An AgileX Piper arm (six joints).
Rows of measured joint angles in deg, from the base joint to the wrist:
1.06 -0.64 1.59 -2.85 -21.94 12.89
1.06 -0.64 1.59 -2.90 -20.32 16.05
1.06 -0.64 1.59 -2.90 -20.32 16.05
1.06 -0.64 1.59 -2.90 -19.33 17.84
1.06 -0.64 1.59 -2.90 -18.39 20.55
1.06 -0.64 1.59 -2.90 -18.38 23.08
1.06 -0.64 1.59 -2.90 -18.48 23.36
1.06 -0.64 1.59 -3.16 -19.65 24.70
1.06 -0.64 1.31 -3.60 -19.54 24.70
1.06 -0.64 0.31 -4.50 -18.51 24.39
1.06 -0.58 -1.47 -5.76 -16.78 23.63
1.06 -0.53 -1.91 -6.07 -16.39 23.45
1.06 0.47 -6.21 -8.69 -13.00 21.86
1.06 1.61 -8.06 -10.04 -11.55 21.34
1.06 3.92 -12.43 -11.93 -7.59 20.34
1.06 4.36 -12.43 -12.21 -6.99 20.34
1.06 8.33 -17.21 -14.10 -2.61 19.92
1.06 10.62 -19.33 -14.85 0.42 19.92
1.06 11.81 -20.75 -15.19 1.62 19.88
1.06 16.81 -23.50 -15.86 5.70 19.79
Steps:
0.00 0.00 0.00 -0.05 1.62 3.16
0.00 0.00 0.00 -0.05 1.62 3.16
0.00 0.00 0.00 -0.05 2.61 4.95
0.00 0.00 0.00 -0.05 3.55 7.66
0.00 0.00 0.00 -0.05 3.56 10.19
0.00 0.00 0.00 -0.05 3.46 10.47
0.00 0.00 0.00 -0.31 2.29 11.81
0.00 0.00 -0.28 -0.75 2.40 11.81
0.00 0.00 -1.28 -1.65 3.43 11.50
0.00 0.06 -3.06 -2.91 5.16 10.74
0.00 0.11 -3.50 -3.22 5.55 10.56
0.00 1.11 -7.80 -5.84 8.94 8.97
0.00 2.25 -9.65 -7.19 10.39 8.45
0.00 4.56 -14.02 -9.08 14.35 7.45
0.00 5.00 -14.02 -9.36 14.95 7.45
0.00 8.97 -18.80 -11.25 19.33 7.03
0.00 11.26 -20.92 -12.00 22.36 7.03
0.00 12.45 -22.34 -12.34 23.56 6.99
0.00 17.45 -25.09 -13.01 27.64 6.90

